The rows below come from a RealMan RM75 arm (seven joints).
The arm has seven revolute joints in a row. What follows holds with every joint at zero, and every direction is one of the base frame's.
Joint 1 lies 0.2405 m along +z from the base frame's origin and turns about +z.
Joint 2 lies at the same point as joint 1 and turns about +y.
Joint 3 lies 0.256 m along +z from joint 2 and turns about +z.
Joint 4 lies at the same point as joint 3 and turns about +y.
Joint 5 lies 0.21 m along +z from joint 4 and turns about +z.
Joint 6 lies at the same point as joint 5 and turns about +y.
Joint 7 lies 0.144 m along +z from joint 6 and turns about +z.
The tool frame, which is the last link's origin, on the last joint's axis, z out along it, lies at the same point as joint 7; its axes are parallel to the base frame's.
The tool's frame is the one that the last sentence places.
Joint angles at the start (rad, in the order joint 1, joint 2, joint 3, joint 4, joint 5, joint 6, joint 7):
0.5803 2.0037 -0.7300 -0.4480 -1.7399 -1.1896 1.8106
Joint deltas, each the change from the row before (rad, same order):
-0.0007 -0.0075 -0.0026 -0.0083 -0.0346 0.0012 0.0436
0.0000 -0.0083 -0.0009 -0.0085 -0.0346 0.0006 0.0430
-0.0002 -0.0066 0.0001 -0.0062 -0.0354 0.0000 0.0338
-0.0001 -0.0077 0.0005 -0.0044 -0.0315 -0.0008 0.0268
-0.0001 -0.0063 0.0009 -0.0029 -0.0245 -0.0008 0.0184
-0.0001 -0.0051 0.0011 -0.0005 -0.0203 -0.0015 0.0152
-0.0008 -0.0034 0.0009 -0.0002 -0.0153 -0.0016 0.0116
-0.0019 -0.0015 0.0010 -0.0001 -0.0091 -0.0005 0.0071
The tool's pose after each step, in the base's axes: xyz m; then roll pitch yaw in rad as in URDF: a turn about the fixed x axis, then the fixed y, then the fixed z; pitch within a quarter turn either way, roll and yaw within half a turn. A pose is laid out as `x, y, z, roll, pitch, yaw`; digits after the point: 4 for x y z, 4 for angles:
0.2910, 0.3803, 0.0148, -3.1073, 0.7539, -1.1298
0.2944, 0.3800, 0.0173, -3.1063, 0.7282, -1.1534
0.2979, 0.3791, 0.0187, -3.0999, 0.7017, -1.1693
0.3015, 0.3784, 0.0207, -3.0898, 0.6785, -1.1794
0.3045, 0.3777, 0.0225, -3.0799, 0.6609, -1.1850
0.3070, 0.3768, 0.0236, -3.0740, 0.6458, -1.1924
0.3091, 0.3758, 0.0242, -3.0705, 0.6342, -1.1995
0.3109, 0.3748, 0.0244, -3.0689, 0.6279, -1.2061

